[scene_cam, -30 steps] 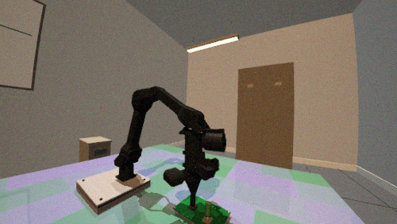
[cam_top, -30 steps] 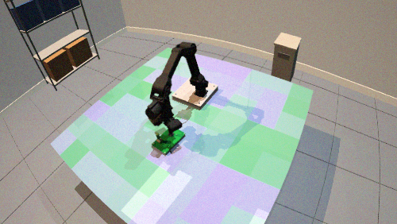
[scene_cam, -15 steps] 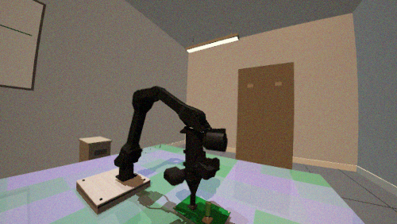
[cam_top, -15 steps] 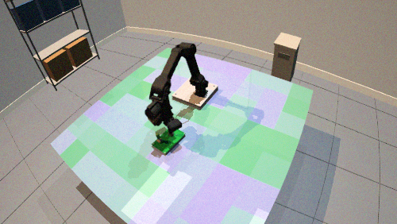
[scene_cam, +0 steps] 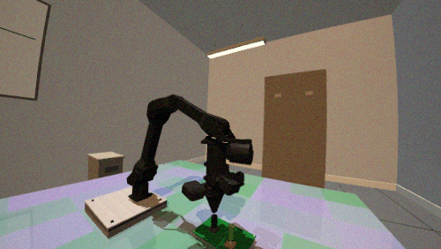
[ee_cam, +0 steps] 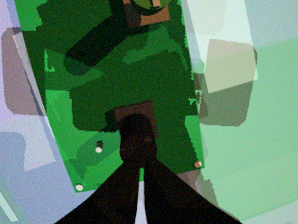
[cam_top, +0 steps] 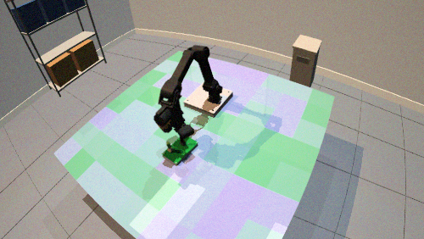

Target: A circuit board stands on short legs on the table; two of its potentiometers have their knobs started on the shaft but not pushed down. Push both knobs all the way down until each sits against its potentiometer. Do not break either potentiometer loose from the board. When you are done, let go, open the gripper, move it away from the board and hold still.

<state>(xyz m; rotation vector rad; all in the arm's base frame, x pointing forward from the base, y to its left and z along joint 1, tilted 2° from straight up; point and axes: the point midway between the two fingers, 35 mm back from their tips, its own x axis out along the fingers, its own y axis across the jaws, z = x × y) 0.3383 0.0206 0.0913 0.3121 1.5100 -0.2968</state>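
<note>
Now: the dark knob 30 mm below my gripper tip. From my gripper tip the other things lie so: potentiometer knob (70 mm ahead, 30 mm to the right, 10 mm below).
</note>
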